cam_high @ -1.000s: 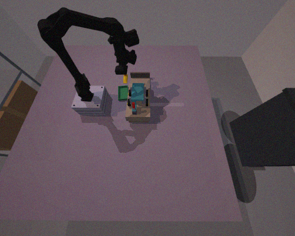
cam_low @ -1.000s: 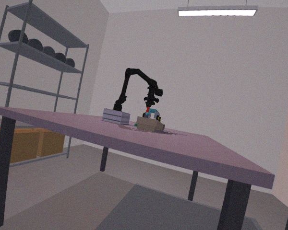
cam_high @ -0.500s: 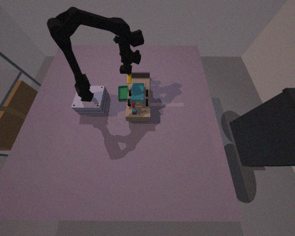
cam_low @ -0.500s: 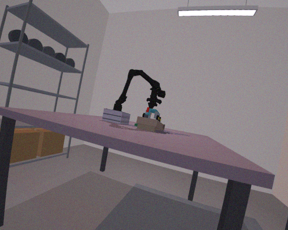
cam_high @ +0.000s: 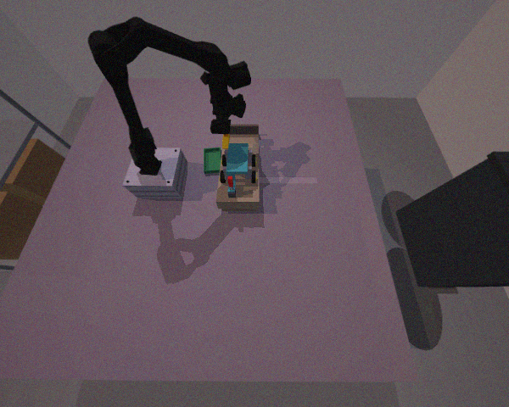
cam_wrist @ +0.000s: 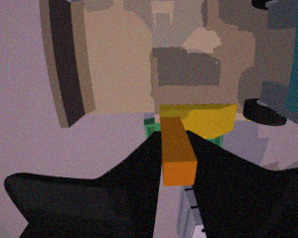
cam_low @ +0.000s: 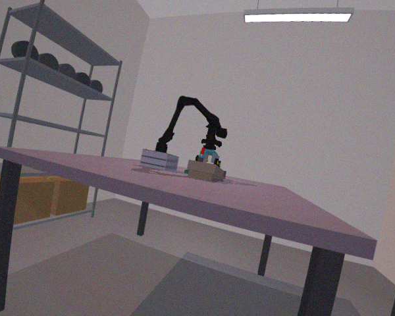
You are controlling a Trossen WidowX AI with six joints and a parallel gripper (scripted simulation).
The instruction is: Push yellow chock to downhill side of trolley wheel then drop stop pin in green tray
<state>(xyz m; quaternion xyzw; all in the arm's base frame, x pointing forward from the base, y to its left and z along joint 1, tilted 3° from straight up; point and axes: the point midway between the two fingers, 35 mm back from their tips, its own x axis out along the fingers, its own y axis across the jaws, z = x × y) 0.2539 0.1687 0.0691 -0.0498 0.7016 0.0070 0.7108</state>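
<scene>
The red-headed stop pin is 6 cm ahead of my gripper tip and 24 cm to the right of it. From my gripper tip the other things lie so: yellow chock 2 cm to the right, 1 cm below; then green tray 6 cm behind, 5 cm to the right, 13 cm below; then blue trolley 7 cm ahead, 14 cm to the right, 1 cm below.
</scene>
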